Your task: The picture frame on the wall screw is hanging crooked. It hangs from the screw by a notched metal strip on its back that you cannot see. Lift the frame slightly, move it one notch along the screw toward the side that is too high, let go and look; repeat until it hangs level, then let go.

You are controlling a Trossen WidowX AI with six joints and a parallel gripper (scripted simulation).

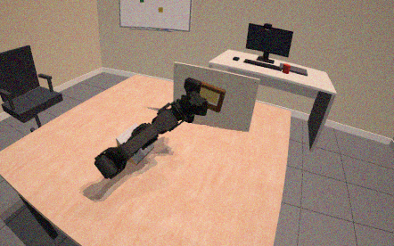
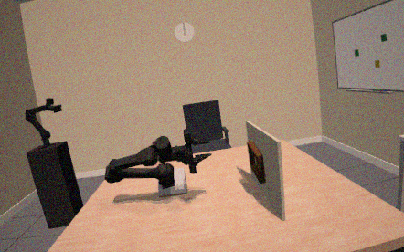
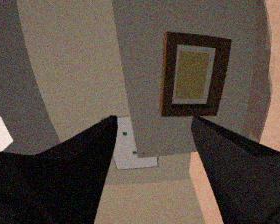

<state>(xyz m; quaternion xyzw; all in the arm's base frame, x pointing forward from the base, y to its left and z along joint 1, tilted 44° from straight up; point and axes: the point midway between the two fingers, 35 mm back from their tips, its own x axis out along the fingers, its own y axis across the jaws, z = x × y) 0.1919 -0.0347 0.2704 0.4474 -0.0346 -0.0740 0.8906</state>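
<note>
Now: the picture frame 20 cm ahead of my gripper tip, 9 cm below it and 1 cm to the right of it. The rest, counted from my gripper tip: wall panel: 21 cm ahead, 10 cm below, 2 cm to the right.
</note>
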